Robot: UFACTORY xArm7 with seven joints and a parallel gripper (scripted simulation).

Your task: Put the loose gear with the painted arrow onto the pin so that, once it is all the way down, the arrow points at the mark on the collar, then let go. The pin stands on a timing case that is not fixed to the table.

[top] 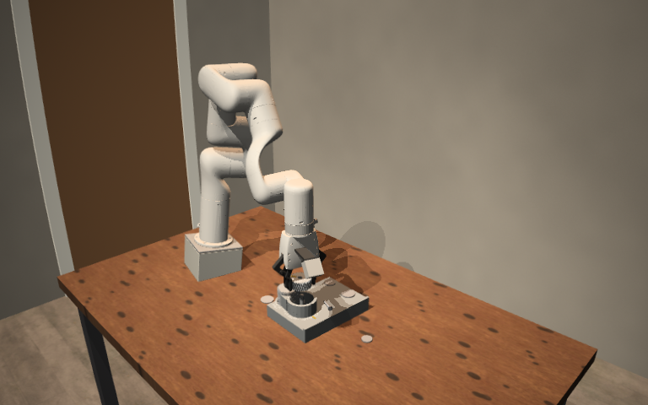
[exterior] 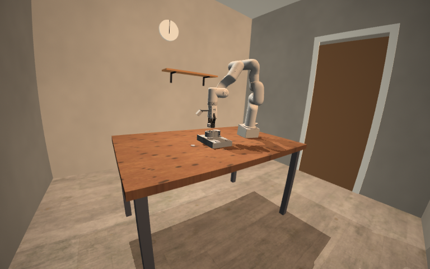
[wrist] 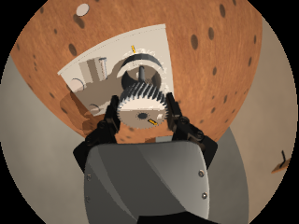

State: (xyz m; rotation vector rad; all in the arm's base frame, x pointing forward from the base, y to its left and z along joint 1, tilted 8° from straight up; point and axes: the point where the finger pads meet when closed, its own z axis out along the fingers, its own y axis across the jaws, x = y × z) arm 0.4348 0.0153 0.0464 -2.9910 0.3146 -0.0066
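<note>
The gear lies right at my hand. From my hand the other things lie so: flat disc 150 mm to the left, 90 mm below, 30 mm ahead; then short peg 90 mm below, 60 mm to the left, 50 mm ahead.
</note>
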